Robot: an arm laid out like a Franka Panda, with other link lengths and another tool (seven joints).
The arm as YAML. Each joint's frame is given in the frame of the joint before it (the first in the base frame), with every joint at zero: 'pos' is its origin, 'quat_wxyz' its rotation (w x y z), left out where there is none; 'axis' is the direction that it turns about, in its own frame. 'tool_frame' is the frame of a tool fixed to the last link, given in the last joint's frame.
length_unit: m
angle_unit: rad
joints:
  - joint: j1
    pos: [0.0, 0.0, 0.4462]
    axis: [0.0, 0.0, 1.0]
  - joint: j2
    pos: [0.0, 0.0, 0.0]
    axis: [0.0, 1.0, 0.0]
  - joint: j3
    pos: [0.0, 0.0, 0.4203]
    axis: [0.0, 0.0, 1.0]
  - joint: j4
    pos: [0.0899, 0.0, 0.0]
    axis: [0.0, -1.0, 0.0]
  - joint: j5
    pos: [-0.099, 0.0, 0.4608]
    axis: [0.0, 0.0, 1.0]
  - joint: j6
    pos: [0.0, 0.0, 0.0]
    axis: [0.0, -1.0, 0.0]
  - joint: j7
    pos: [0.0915, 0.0, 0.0]
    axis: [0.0, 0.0, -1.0]
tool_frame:
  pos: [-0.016, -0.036, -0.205]
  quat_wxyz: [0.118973, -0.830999, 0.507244, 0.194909]
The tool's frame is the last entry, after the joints.
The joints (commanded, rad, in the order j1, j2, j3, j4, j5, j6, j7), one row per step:
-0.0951 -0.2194 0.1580 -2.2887 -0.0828 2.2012 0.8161
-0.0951 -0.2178 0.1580 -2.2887 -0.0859 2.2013 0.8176
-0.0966 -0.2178 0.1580 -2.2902 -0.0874 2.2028 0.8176
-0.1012 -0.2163 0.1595 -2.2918 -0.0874 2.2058 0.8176
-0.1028 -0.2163 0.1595 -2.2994 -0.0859 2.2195 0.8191
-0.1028 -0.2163 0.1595 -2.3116 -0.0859 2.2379 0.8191
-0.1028 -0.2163 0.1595 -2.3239 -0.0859 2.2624 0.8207
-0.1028 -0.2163 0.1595 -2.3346 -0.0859 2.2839 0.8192
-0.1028 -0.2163 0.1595 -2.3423 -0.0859 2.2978 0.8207
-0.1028 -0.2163 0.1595 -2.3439 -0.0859 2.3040 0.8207
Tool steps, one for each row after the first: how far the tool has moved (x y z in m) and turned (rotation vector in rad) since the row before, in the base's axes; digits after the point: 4 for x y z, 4 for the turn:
0.0002 -0.0004 -0.0008 -0.0024 0.0012 0.0000
-0.0002 -0.0010 -0.0006 -0.0013 0.0000 -0.0007
0.0002 -0.0016 -0.0014 0.0000 0.0002 -0.0029
0.0001 -0.0005 -0.0030 0.0024 -0.0061 -0.0026
-0.0005 0.0001 -0.0050 0.0011 -0.0060 0.0016
0.0005 0.0003 -0.0045 0.0019 -0.0121 0.0006
0.0005 0.0002 -0.0039 0.0013 -0.0105 0.0034
0.0000 0.0002 -0.0029 0.0012 -0.0062 -0.0002
0.0006 0.0001 -0.0003 0.0005 -0.0045 0.0006

